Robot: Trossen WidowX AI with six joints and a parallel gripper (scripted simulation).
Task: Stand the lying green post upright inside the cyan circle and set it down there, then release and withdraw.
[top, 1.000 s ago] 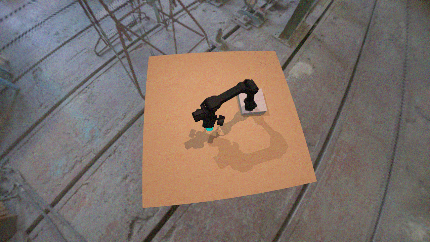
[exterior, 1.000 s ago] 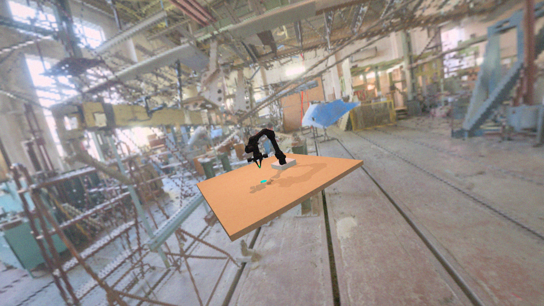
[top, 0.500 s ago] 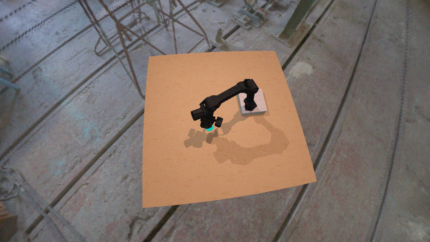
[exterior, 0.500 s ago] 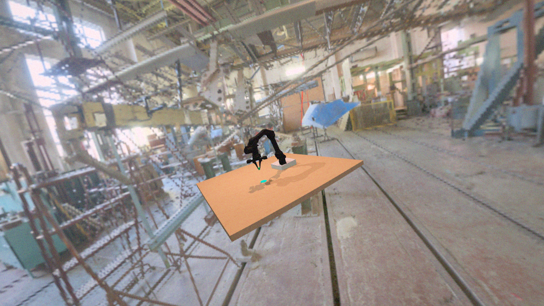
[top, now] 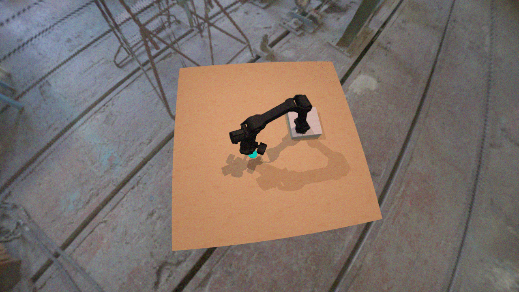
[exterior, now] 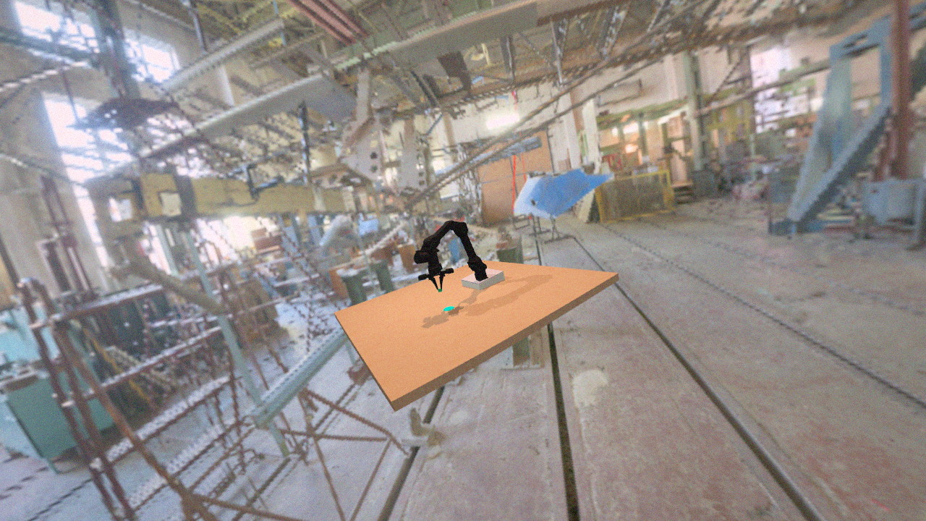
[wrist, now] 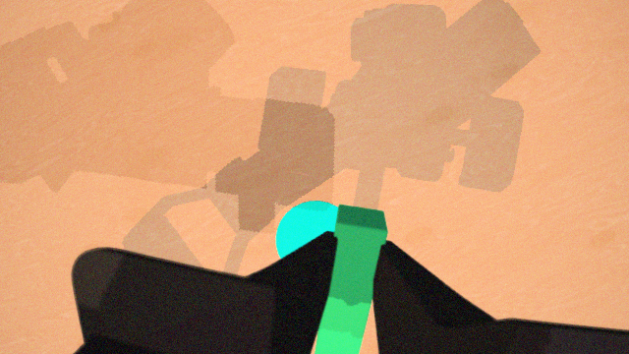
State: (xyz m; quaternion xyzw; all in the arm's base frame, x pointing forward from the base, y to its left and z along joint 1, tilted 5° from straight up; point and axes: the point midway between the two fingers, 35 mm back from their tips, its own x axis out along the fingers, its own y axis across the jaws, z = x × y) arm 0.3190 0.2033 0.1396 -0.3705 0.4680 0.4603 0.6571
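The cyan circle is 12 cm below my gripper tip, 3 cm behind it and 2 cm to the right of it. The rest, counted from my gripper tip: green post (2 cm to the right, 1 cm below, 1 cm behind).
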